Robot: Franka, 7 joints.
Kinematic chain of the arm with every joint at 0, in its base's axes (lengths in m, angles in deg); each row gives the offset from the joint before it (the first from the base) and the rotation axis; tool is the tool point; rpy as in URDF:
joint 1: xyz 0 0 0.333 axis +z
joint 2: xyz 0 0 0 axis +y
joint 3: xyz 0 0 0.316 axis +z
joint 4: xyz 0.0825 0 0 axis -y
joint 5: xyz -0.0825 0 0.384 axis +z
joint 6: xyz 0 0 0 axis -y
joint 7: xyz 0.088 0 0 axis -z
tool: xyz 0 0 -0.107 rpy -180 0 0
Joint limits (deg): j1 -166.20..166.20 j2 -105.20..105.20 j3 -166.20..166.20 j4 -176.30..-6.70 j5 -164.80..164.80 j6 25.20..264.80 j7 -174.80..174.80
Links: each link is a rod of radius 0.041 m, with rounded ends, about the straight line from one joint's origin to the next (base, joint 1, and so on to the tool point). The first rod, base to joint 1, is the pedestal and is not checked.
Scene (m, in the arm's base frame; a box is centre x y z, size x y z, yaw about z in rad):
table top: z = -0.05
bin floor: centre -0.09 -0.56 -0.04 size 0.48 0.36 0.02 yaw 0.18
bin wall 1: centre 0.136 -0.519 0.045 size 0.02 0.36 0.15 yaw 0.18
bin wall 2: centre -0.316 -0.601 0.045 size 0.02 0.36 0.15 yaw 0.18
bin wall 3: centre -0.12 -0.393 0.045 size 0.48 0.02 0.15 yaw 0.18
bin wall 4: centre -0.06 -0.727 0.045 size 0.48 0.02 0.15 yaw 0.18
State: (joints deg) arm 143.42 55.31 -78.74 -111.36 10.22 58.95 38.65
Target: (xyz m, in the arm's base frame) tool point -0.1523 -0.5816 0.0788
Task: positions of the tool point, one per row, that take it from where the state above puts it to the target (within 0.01 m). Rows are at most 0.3 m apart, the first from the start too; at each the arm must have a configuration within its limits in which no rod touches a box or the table.
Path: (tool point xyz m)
1: 0.2614 0.3940 0.4199
2: 0.3931 0.2673 0.5044
3: 0.4800 0.0706 0.5473
4: 0.4901 -0.1625 0.5377
5: 0.4110 -0.3847 0.4742
6: 0.2540 -0.5482 0.3649
7: 0.0518 -0.6180 0.2263
8: -0.1523 -0.5816 0.0788

